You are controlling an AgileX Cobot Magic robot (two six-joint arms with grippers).
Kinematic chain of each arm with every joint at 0, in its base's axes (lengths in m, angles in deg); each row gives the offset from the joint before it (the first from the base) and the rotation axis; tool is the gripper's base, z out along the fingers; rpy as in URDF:
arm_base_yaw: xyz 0 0 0.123 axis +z
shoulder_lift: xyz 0 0 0 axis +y
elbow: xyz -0.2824 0 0.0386 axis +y
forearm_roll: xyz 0.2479 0 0.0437 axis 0.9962 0 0.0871
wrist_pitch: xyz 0 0 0 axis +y
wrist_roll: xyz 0.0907 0 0.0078 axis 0.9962 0 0.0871
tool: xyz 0 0 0 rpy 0 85 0
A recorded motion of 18 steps. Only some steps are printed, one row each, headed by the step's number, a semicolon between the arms.
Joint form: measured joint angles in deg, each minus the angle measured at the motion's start. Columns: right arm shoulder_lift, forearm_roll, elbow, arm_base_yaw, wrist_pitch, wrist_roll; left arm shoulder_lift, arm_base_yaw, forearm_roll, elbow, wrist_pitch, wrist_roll.
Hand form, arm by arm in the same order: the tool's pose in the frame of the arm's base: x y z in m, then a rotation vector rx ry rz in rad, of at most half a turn. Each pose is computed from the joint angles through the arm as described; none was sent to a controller.
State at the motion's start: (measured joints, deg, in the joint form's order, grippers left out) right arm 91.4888 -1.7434 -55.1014 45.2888 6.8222 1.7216; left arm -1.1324 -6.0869 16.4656 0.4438 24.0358 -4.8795
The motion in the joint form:
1: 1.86 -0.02 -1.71 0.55 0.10 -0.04; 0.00 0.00 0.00 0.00 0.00 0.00
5: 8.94 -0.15 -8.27 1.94 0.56 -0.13; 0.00 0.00 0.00 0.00 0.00 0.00
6: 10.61 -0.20 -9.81 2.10 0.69 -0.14; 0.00 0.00 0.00 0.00 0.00 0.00
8: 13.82 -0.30 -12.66 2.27 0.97 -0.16; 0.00 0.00 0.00 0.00 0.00 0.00
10: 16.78 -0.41 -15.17 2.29 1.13 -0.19; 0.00 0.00 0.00 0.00 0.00 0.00
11: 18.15 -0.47 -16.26 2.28 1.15 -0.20; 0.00 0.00 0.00 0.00 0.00 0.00
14: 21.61 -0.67 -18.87 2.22 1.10 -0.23; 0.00 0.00 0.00 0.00 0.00 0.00
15: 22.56 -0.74 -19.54 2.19 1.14 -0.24; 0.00 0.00 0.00 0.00 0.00 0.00
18: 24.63 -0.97 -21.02 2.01 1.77 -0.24; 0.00 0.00 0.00 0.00 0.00 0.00
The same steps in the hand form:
1: 0.2451 0.2519 0.2335 -0.8861 2.0974 0.4236; 0.0513 0.0051 0.1754 0.1872 1.8672 0.1582
5: 0.2607 0.2812 0.2213 -0.9227 2.1019 0.4273; 0.0513 0.0051 0.1754 0.1872 1.8672 0.1582
6: 0.2649 0.2873 0.2178 -0.9284 2.1043 0.4263; 0.0513 0.0051 0.1754 0.1872 1.8672 0.1582
8: 0.2731 0.2980 0.2097 -0.9380 2.1121 0.4221; 0.0513 0.0051 0.1754 0.1872 1.8672 0.1582
10: 0.2811 0.3069 0.2011 -0.9450 2.1202 0.4166; 0.0513 0.0051 0.1754 0.1872 1.8672 0.1582
11: 0.2846 0.3106 0.1966 -0.9480 2.1243 0.4138; 0.0513 0.0051 0.1754 0.1872 1.8672 0.1582
14: 0.2933 0.3194 0.1840 -0.9564 2.1350 0.4054; 0.0513 0.0051 0.1754 0.1872 1.8672 0.1582
15: 0.2956 0.3216 0.1801 -0.9594 2.1395 0.4021; 0.0513 0.0051 0.1754 0.1872 1.8672 0.1582
18: 0.3008 0.3250 0.1709 -0.9680 2.1576 0.3893; 0.0513 0.0051 0.1754 0.1872 1.8672 0.1582

